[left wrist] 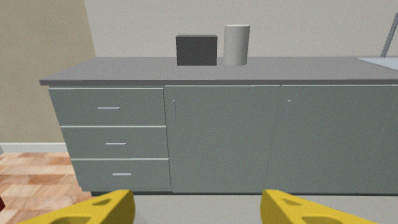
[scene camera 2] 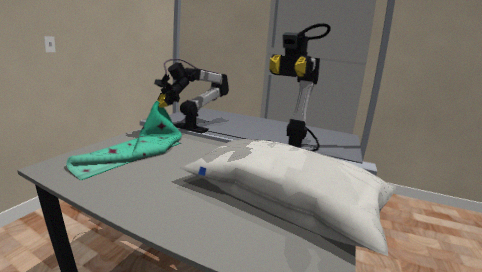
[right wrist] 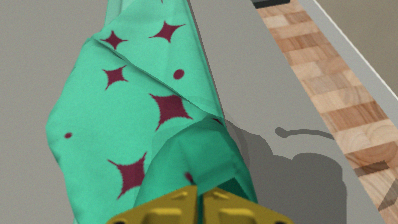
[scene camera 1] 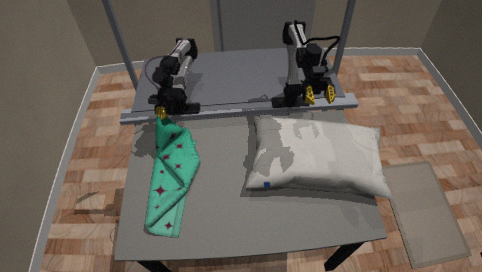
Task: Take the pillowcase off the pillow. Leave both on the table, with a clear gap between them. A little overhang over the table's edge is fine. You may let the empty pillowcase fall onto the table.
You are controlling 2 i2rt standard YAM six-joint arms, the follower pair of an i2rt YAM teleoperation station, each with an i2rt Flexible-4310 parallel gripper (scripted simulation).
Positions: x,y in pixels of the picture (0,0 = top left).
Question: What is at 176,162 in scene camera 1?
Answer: A green pillowcase.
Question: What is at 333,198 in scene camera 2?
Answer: A white pillow.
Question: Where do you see a green pillowcase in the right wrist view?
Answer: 138,117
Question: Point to a green pillowcase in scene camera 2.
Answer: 158,134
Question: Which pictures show the left gripper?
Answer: The left wrist view, scene camera 2 and scene camera 1 only.
